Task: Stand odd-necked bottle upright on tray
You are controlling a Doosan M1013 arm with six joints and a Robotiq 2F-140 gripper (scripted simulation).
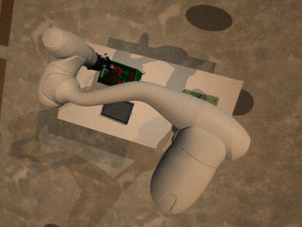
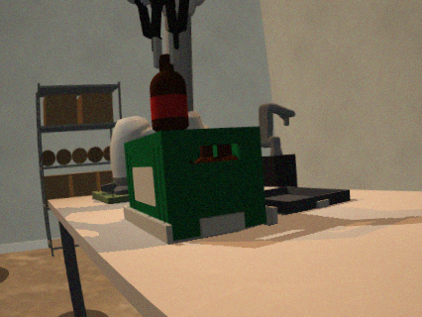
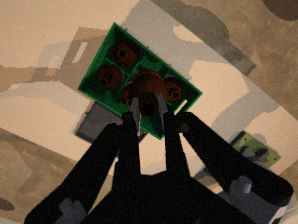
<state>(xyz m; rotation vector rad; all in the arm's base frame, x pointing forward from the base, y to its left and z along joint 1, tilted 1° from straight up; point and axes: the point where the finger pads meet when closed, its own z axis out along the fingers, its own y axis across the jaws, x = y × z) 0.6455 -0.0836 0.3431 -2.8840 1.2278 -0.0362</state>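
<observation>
The brown bottle lies 9 cm below my hand. Also, from my hand: green crate (27 cm below, 2 cm to the left); then dark tray (34 cm below, 29 cm to the left, 2 cm behind).
</observation>
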